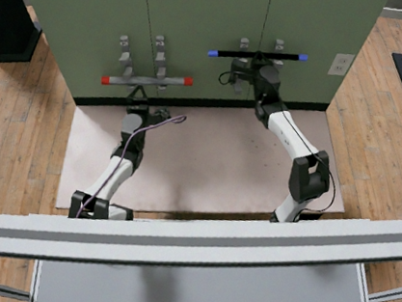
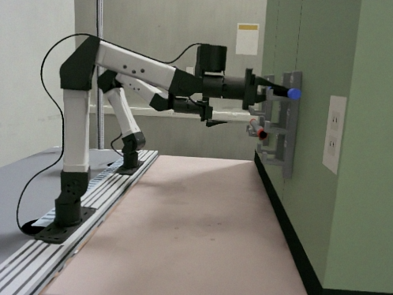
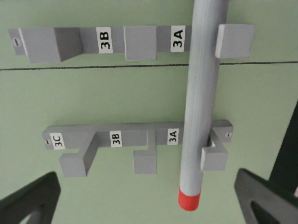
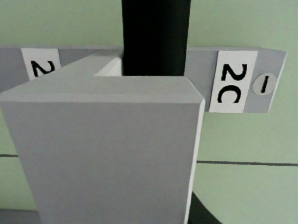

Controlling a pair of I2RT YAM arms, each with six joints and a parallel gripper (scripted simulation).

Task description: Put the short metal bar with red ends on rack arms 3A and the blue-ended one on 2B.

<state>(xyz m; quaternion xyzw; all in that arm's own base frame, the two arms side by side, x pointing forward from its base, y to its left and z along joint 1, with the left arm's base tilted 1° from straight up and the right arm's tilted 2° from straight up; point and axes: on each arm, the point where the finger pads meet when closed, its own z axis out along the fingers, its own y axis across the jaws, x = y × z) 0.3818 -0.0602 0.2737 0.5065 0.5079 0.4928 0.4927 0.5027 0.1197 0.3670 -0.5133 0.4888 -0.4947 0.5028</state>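
Observation:
Now: the blue-ended black bar right at my right hand. The rest, counted from my right hand: green wall 180 mm to the left, 140 mm ahead, 100 mm above; red-ended grey bar 390 mm to the left, 140 mm below, 10 mm behind; outlet plate 330 mm to the right, 50 mm below, 30 mm ahead.

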